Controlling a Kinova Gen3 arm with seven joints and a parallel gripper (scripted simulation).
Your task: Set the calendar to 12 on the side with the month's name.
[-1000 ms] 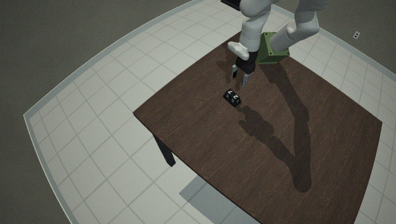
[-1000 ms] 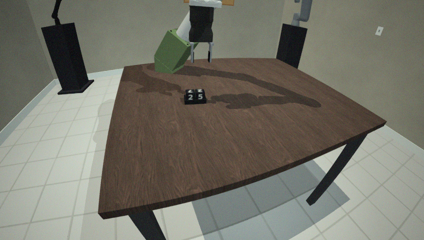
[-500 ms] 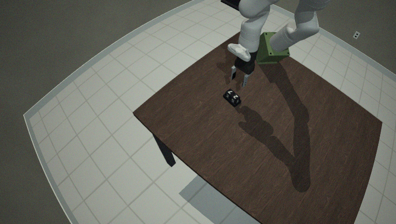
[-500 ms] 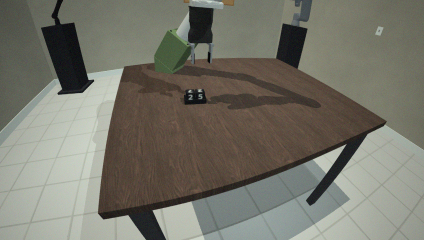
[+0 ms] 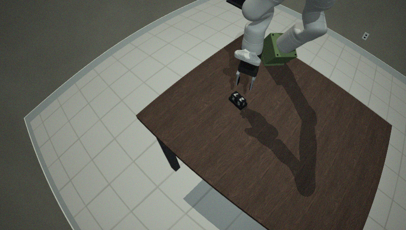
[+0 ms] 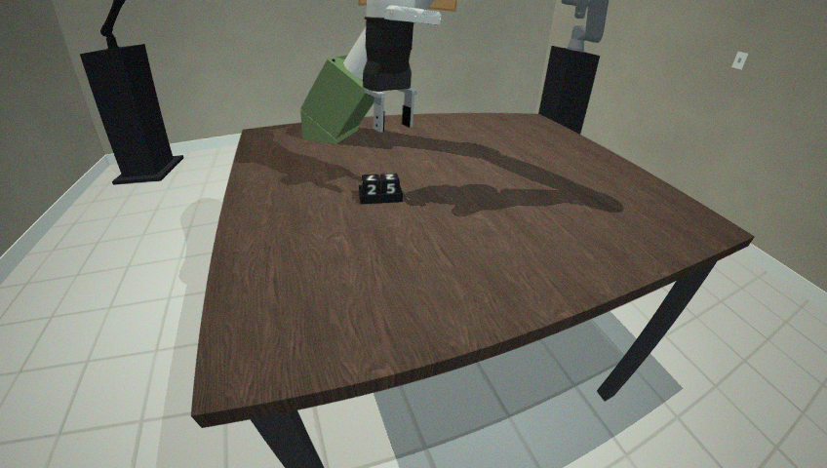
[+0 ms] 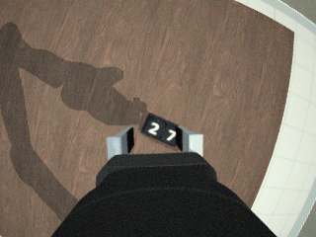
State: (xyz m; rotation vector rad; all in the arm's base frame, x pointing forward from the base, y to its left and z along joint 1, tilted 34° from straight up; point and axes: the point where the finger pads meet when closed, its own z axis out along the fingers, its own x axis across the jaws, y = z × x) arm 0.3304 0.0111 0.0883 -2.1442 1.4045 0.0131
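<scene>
The black tray is 20 mm to the right of my hand and 150 mm below it.
</scene>
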